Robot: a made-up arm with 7 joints. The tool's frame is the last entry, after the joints.
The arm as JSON. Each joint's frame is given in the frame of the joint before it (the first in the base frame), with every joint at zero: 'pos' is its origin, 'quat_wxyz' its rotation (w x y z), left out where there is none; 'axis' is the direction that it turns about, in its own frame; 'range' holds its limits. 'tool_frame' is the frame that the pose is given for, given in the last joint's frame.
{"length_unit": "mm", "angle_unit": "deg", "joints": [
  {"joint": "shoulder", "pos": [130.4, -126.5, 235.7], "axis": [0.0, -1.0, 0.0], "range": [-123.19, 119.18]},
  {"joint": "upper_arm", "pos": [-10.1, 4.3, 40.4], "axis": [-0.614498, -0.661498, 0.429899], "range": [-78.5, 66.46]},
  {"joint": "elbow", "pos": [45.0, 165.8, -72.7], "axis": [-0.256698, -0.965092, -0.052], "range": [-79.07, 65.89]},
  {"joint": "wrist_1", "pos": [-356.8, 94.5, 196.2], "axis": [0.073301, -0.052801, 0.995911], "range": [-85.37, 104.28]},
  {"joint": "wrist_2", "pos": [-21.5, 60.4, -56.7], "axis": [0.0, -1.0, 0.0], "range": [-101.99, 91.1]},
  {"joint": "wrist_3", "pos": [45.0, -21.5, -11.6], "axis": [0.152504, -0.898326, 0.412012], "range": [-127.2, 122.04]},
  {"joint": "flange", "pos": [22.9, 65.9, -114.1], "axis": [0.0, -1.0, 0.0], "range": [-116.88, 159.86]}
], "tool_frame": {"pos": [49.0, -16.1, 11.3], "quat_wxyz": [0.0, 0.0, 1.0, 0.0]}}
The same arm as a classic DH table. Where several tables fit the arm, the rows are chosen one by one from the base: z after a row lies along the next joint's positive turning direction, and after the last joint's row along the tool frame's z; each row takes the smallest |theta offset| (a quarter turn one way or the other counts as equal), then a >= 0, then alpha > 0; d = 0 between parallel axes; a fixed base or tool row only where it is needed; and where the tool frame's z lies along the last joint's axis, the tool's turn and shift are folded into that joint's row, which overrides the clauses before.
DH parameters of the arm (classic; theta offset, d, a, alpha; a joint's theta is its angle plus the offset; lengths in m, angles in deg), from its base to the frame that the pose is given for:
base (fixed): 0 0.2357 0.1304 90
shoulder: 55.02 0.0945 0.0273 -48.59
upper_arm: -17.43 -0.0547 -0.0539 39.3
elbow: -46.84 -0.0996 -0.3843 -91.13
wrist_1: 14.61 0.1059 -0.0173 86.97
wrist_2: -16.1 -0.0455 0.0462 -26.06
wrist_3: 0 -0.2147 0.0611 26.06
flange: 20.31 0.1527 0.049 90
tool (fixed): 180 -0.0113 0 0
Joint limits (deg, base to tool): -123.19..119.18 -78.5..66.46 -79.07..65.89 -85.37..104.28 -101.99..91.1 -127.2..122.04 -116.88..159.86

